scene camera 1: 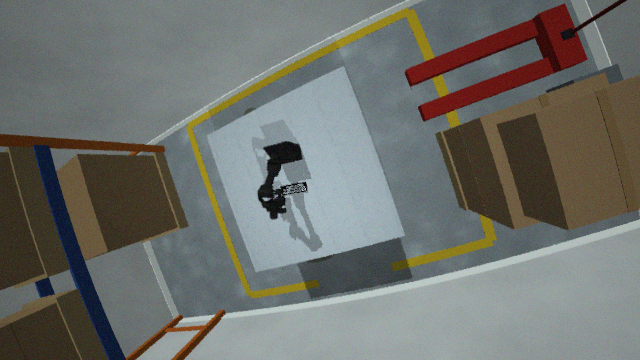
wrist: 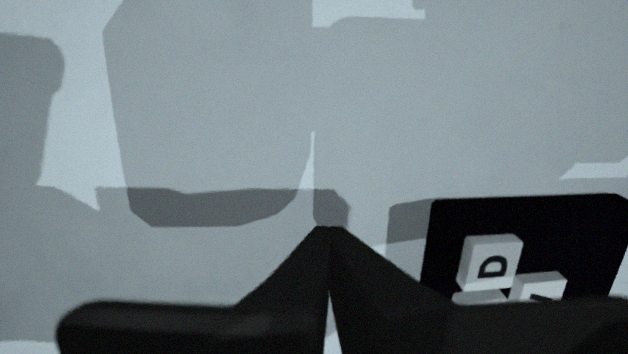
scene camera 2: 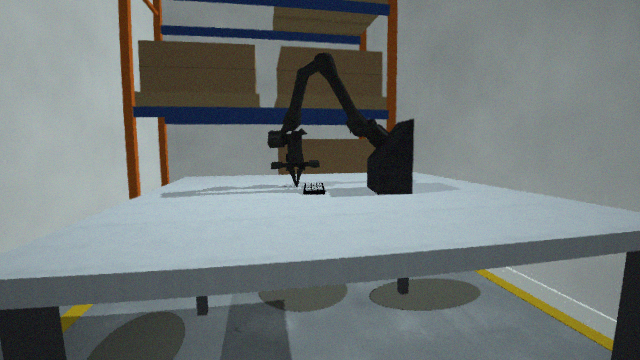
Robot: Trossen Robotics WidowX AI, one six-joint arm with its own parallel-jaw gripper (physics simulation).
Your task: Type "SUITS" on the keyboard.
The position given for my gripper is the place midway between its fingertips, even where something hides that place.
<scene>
I see my gripper (wrist: 327, 239) and a black keyboard (wrist: 573, 234).
</scene>
